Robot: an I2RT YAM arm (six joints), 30 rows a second.
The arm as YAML. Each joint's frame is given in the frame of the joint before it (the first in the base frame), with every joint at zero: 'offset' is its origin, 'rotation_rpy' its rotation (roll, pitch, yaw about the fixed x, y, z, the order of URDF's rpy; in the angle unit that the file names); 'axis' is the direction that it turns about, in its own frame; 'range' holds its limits. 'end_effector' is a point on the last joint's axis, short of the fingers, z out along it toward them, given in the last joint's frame.
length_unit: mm
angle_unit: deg
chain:
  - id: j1
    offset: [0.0, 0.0, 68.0]
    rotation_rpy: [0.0, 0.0, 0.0]
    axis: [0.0, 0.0, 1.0]
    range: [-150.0, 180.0]
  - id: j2
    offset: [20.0, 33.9, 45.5]
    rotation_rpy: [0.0, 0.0, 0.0]
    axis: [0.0, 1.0, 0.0]
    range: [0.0, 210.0]
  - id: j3
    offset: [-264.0, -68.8, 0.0]
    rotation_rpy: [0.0, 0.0, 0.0]
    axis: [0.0, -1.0, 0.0]
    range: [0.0, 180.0]
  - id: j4
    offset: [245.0, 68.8, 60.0]
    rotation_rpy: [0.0, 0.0, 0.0]
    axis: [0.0, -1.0, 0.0]
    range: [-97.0, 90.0]
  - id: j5
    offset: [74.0, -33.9, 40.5]
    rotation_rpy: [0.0, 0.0, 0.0]
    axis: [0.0, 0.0, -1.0]
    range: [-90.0, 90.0]
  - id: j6
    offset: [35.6, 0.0, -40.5]
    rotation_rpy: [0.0, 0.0, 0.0]
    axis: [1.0, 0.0, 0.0]
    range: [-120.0, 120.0]
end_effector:
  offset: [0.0, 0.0, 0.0]
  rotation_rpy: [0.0, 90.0, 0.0]
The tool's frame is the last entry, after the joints.
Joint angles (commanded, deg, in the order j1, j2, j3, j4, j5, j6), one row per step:
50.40, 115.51, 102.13, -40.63, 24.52, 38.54
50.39, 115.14, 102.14, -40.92, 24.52, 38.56
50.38, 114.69, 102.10, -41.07, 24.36, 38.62
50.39, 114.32, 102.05, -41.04, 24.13, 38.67
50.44, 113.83, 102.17, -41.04, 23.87, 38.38
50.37, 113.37, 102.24, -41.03, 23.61, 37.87
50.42, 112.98, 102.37, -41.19, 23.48, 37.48
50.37, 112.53, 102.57, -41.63, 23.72, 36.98
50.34, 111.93, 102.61, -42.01, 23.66, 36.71
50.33, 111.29, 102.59, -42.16, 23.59, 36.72
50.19, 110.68, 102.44, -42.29, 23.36, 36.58
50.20, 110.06, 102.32, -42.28, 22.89, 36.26
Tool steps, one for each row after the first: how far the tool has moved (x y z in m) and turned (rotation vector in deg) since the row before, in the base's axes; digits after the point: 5 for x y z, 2 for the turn. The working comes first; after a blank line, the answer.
Tool pose at each row, in the base's axes (x y z in m, rotation vector in deg; the steps are taken from these numbers as rounded here):
0.29724, 0.33612, 0.26736, -4.55, 137.74, 9.96
0.29639, 0.33497, 0.26986, -4.49, 137.68, 10.05
0.29542, 0.33382, 0.27279, -4.39, 137.59, 10.45
0.29461, 0.33317, 0.27524, -4.33, 137.47, 11.00
0.29344, 0.33259, 0.27948, -4.67, 137.15, 11.66
0.29297, 0.33140, 0.28322, -5.14, 136.85, 12.10
0.29184, 0.33077, 0.28660, -5.62, 136.62, 12.37
0.29108, 0.32903, 0.29055, -5.98, 136.29, 12.06
0.28971, 0.32707, 0.29469, -6.21, 136.11, 12.20
0.28828, 0.32529, 0.29903, -6.07, 135.80, 12.66
0.28750, 0.32290, 0.30240, -6.07, 135.66, 13.02
0.28590, 0.32151, 0.30611, -6.53, 135.49, 13.75

-0.00085, -0.00115, 0.00250, 0.09, -0.05, -0.02
-0.00097, -0.00115, 0.00293, 0.32, -0.06, 0.04
-0.00081, -0.00065, 0.00245, 0.42, -0.07, 0.11
-0.00117, -0.00058, 0.00424, 0.41, -0.28, 0.42
-0.00047, -0.00119, 0.00374, 0.21, -0.28, 0.45
-0.00113, -0.00063, 0.00338, 0.08, -0.22, 0.42
-0.00076, -0.00174, 0.00395, -0.29, -0.37, 0.16
-0.00137, -0.00196, 0.00414, 0.05, -0.17, 0.20
-0.00143, -0.00178, 0.00434, 0.40, -0.26, 0.02
-0.00078, -0.00239, 0.00337, 0.27, -0.10, 0.10
-0.00160, -0.00139, 0.00371, 0.41, -0.11, 0.54

